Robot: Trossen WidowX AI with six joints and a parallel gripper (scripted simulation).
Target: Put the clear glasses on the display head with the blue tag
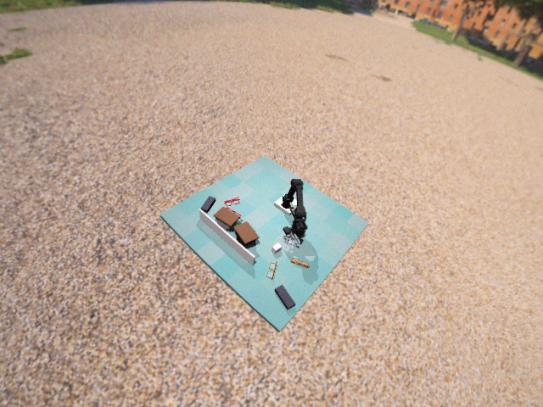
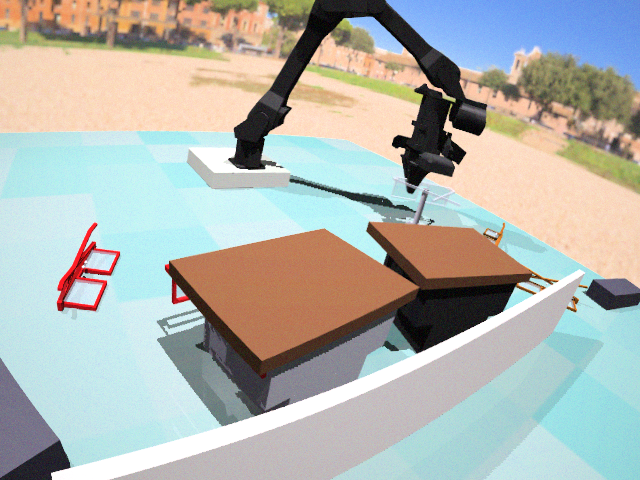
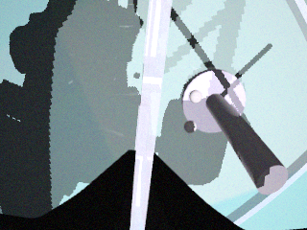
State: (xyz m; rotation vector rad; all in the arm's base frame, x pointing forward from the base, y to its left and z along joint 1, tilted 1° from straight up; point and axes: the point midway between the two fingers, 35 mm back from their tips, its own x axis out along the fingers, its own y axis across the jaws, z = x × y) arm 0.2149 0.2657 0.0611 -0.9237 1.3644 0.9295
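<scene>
Now: gripper tip 40 mm short of the thin post, 10 mm to the left of it and 30 mm above it. Round my gripper tip: white box: 170 mm ahead, 10 mm to the right, 30 mm below; then light grey display head: 280 mm ahead, 440 mm to the right; then black display head: 260 mm ahead, 220 mm to the right.
</scene>
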